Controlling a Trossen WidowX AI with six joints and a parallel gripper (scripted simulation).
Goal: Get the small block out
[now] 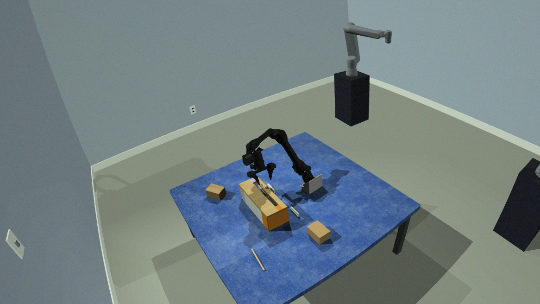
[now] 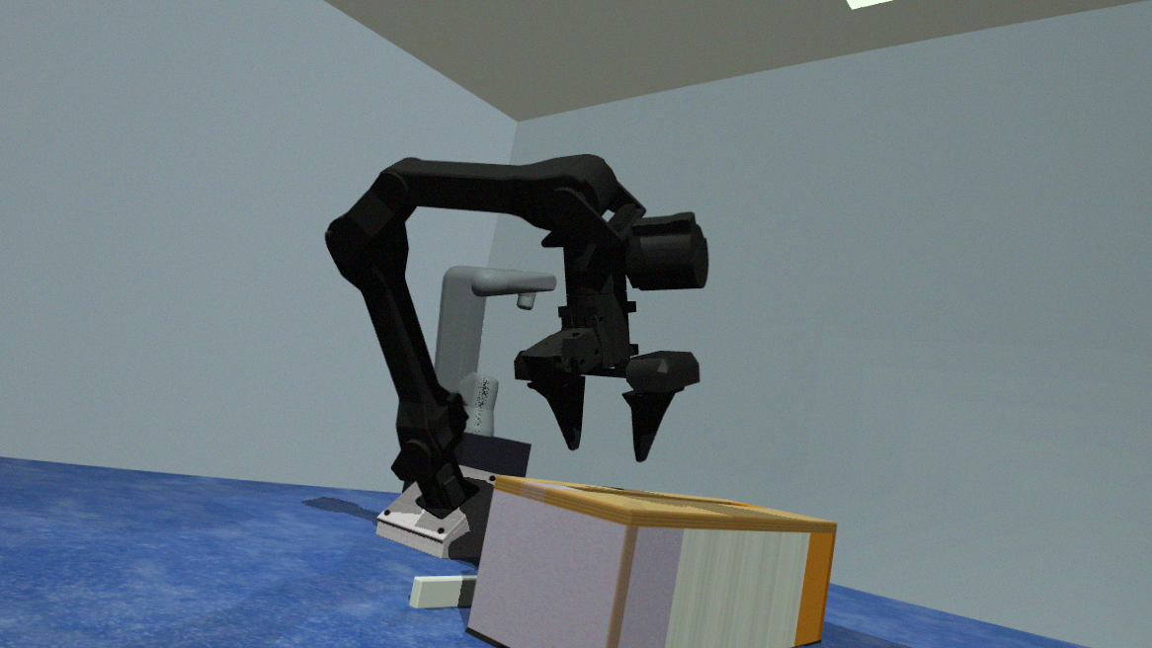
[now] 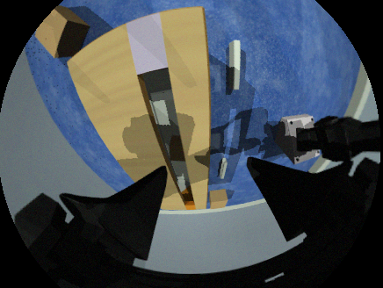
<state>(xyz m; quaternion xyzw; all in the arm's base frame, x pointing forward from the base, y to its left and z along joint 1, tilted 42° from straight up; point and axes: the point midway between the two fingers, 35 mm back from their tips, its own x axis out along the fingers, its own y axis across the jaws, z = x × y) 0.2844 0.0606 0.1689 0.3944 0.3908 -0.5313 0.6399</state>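
Right now my gripper tip is 4 cm short of the brown block, 4 cm to the right of it and 7 cm above it. The rest, counted from my gripper tip: thin wooden stick 29 cm ahead, 42 cm to the left, 16 cm below; then box 2 cm ahead, 6 cm to the left, 10 cm below.
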